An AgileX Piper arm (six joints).
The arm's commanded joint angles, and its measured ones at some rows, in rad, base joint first. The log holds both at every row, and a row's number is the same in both.
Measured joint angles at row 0: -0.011 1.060 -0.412 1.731 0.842 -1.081
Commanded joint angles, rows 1 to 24: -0.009 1.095 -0.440 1.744 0.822 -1.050; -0.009 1.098 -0.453 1.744 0.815 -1.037; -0.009 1.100 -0.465 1.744 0.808 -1.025; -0.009 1.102 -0.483 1.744 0.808 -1.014; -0.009 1.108 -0.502 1.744 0.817 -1.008; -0.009 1.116 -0.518 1.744 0.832 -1.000; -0.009 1.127 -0.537 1.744 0.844 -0.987; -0.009 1.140 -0.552 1.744 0.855 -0.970; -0.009 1.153 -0.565 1.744 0.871 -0.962; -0.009 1.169 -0.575 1.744 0.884 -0.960; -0.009 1.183 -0.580 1.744 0.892 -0.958; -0.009 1.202 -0.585 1.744 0.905 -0.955; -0.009 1.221 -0.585 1.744 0.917 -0.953; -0.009 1.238 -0.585 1.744 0.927 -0.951; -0.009 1.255 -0.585 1.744 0.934 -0.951; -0.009 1.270 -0.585 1.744 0.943 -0.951; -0.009 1.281 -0.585 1.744 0.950 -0.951; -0.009 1.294 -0.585 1.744 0.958 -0.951; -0.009 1.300 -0.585 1.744 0.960 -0.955; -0.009 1.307 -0.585 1.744 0.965 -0.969; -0.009 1.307 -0.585 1.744 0.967 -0.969; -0.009 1.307 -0.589 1.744 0.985 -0.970; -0.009 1.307 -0.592 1.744 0.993 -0.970; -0.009 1.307 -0.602 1.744 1.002 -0.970
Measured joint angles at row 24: -0.011 1.303 -0.581 1.741 0.962 -0.953
